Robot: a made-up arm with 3 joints. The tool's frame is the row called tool.
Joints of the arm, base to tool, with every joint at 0 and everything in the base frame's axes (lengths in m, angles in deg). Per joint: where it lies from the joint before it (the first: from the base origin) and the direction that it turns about. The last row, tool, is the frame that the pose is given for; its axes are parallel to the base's.
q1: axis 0 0 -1 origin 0 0 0.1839
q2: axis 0 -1 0 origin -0.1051 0.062 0.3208
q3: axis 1 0 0 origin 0.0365 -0.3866 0.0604
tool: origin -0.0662 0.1 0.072
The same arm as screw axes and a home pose.
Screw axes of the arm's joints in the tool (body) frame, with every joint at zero. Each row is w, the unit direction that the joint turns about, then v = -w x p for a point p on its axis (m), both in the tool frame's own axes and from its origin. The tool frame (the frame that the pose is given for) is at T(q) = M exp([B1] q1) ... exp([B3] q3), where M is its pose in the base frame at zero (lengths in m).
B1: w 0 0 -1 v -0.2246 0.1348 0.0000
B2: w 0 -1 0 v -0.1324 0.0000 -0.0297
B3: w 1 0 0 v 0.0000 -0.0720 0.1000
M: xyz -0.1348 -0.2246 0.6371 (m) rpy 0.00 0.00 0.00 (deg, as in URDF)

